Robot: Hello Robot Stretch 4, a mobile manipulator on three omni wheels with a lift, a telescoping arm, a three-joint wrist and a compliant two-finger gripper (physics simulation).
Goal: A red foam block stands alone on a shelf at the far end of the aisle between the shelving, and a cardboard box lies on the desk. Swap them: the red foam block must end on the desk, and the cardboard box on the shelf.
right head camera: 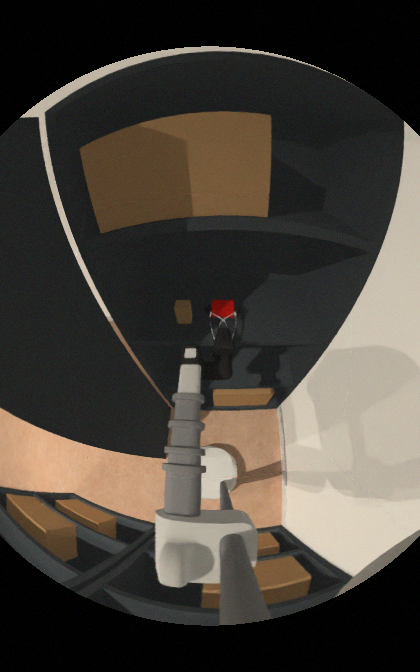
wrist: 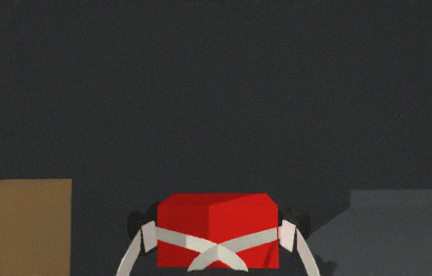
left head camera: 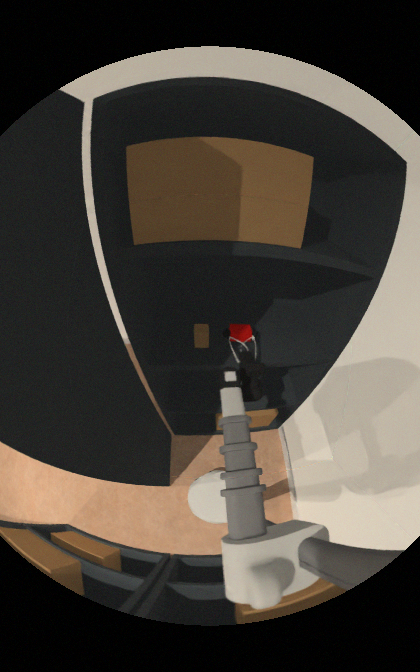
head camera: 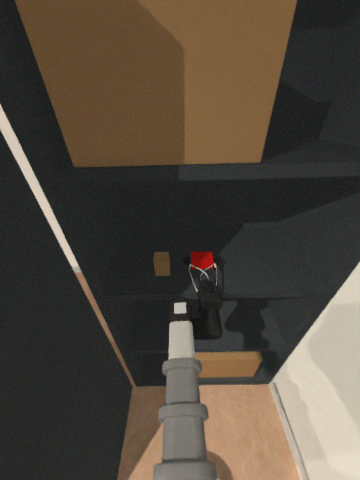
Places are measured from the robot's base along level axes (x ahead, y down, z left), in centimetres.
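Where they show: gripper, between the fingertips: [wrist: 218, 218] [head camera: 201, 257].
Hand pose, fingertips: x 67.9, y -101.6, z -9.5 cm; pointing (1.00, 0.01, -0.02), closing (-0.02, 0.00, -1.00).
After its pixels a point has its place.
The red foam block [head camera: 202, 257] @(x 65.5, y -103.6, z -9.6 cm) [left head camera: 240, 330] [right head camera: 222, 306] [wrist: 235, 215] @(x 63.2, y -102.9, z -10.6 cm) is upright between the fingertips, slightly above the dark shelf [head camera: 280, 260] @(x 70.0, y -96.3, z -45.7 cm) [left head camera: 295, 330] [right head camera: 280, 305]. My gripper [head camera: 202, 262] @(x 67.9, y -101.6, z -9.5 cm) [left head camera: 240, 334] [right head camera: 222, 313] [wrist: 218, 218] @(x 67.9, y -101.6, z -9.5 cm) is shut on it, with one fingertip pressed against its left side and one against its right side. The arm reaches out to the shelf. The desk and a cardboard box lying on it do not show in these views.
A small brown box [head camera: 162, 264] @(x 63.0, y -102.8, z 6.6 cm) [left head camera: 201, 336] [right head camera: 183, 312] [wrist: 35, 225] @(x 63.2, y -102.4, z 4.1 cm) stands left of the block. A large brown box [head camera: 215, 90] @(x 55.3, y -155.4, z -8.3 cm) [left head camera: 270, 195] [right head camera: 230, 165] is on the shelf above; a flat one [head camera: 227, 364] @(x 55.0, y -25.7, z -27.3 cm) is below. A pale wall [head camera: 330, 360] @(x 40.1, y -68.7, z -59.8 cm) is on the right, dark shelving on the left.
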